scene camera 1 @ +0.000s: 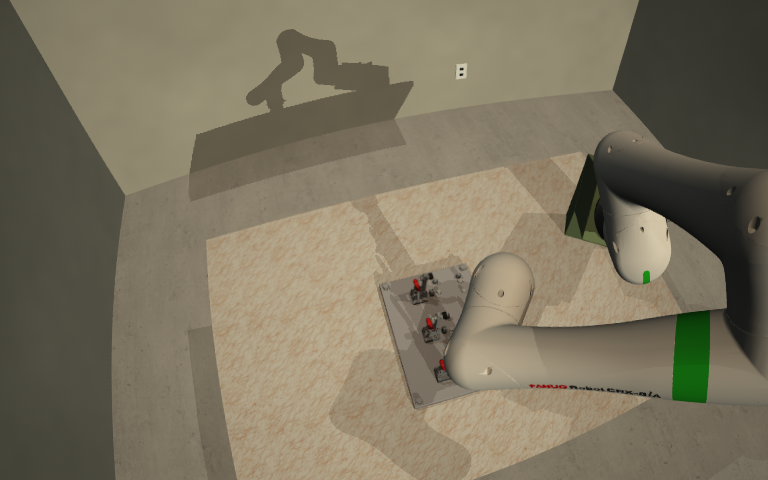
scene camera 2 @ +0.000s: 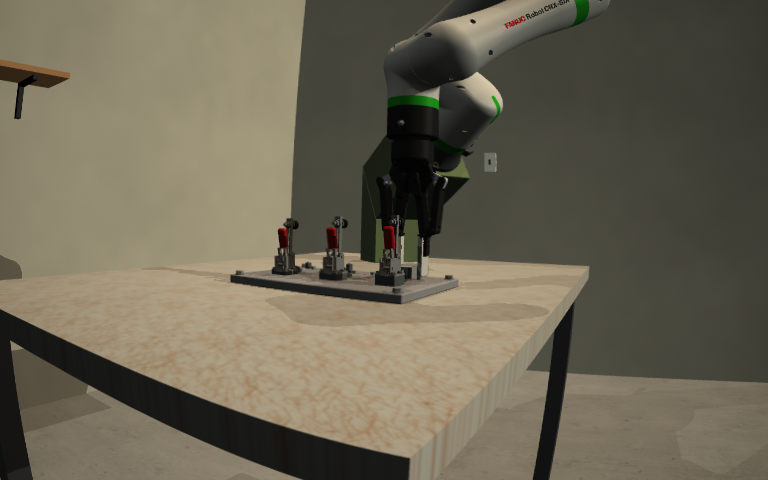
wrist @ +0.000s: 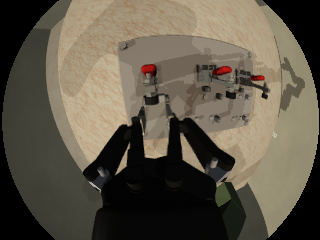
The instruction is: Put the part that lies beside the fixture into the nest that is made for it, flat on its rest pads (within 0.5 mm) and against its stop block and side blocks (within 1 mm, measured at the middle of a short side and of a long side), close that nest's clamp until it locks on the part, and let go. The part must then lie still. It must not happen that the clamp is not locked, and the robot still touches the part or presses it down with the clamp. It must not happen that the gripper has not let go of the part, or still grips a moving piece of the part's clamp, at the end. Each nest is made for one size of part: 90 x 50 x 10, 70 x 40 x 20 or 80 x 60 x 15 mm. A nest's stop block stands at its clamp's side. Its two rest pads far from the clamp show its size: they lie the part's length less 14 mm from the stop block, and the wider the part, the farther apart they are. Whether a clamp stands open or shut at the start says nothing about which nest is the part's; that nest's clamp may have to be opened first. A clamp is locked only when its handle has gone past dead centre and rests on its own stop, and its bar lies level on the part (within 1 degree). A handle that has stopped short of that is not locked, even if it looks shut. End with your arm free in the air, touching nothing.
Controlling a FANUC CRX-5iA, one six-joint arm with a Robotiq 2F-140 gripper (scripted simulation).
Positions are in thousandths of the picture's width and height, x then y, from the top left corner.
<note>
In view: the gripper (scene camera 2: 533, 572) and a grey fixture plate (scene camera 2: 471, 597).
The gripper shows as well in the wrist view (wrist: 486, 465). The grey fixture plate is seen too in the wrist view (wrist: 558, 235).
</note>
